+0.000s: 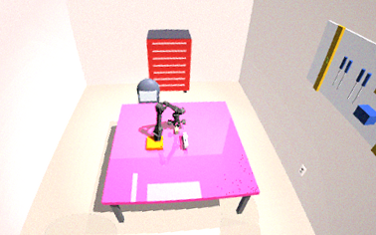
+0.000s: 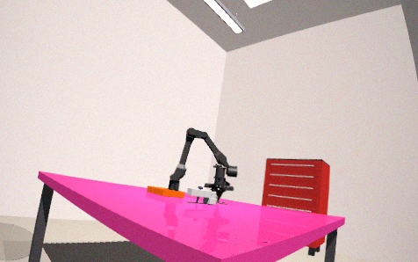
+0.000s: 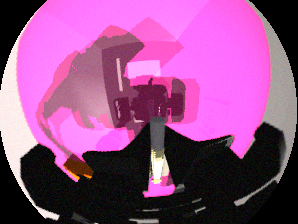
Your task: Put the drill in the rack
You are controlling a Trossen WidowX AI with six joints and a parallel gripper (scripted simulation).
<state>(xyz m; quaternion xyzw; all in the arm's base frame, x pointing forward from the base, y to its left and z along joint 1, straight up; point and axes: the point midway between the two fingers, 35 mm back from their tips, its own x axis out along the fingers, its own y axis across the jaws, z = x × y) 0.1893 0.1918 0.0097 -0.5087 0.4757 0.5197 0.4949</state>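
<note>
Now: the grey drill 4 cm to the right of my gripper tip and 3 cm above it. From my gripper tip the other things lie so: blue piece 9 cm ahead, 24 cm to the right, 4 cm above.
</note>
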